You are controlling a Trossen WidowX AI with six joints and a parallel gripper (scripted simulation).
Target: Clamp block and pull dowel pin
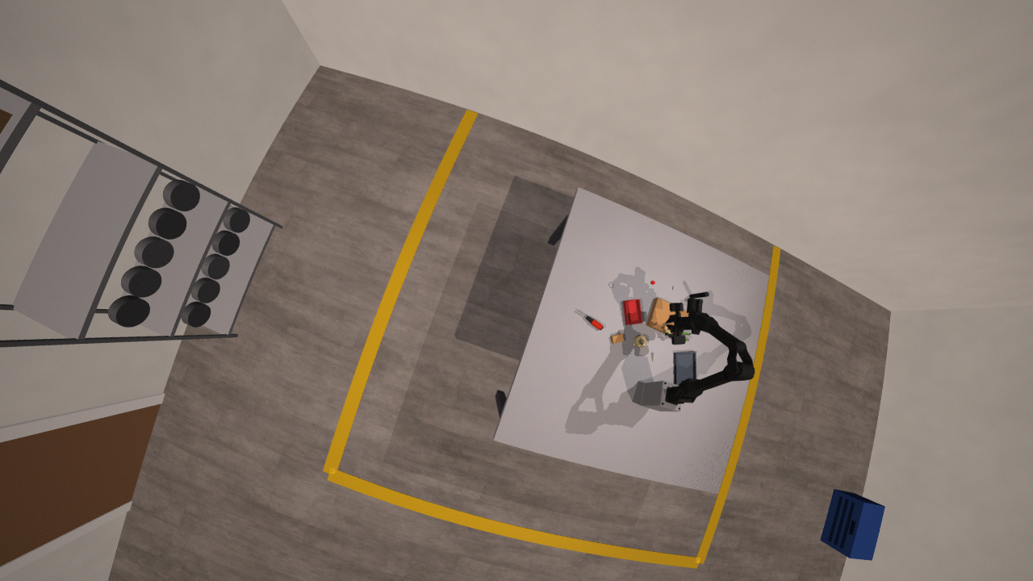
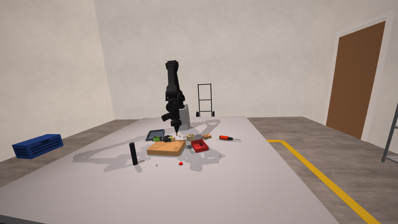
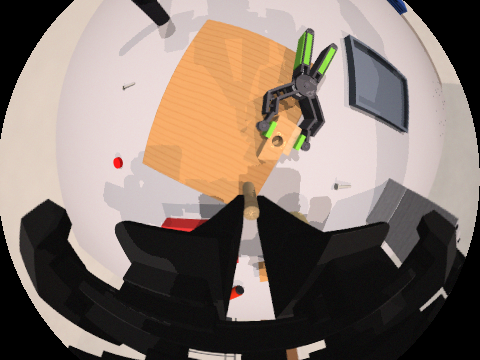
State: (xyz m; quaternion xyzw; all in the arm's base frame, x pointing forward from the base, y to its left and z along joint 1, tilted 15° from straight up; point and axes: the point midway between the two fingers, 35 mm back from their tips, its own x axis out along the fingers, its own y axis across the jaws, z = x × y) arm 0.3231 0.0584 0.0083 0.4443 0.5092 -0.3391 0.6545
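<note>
The red tray is 150 mm to the left of my hand, 120 mm below it and 10 mm ahead of it. From my hand the other things lie so: bench stop: 90 mm below, 50 mm to the right, 20 mm behind; then dowel pin: 40 mm below; then small wooden block: 90 mm below, 40 mm to the right, 10 mm behind.
</note>
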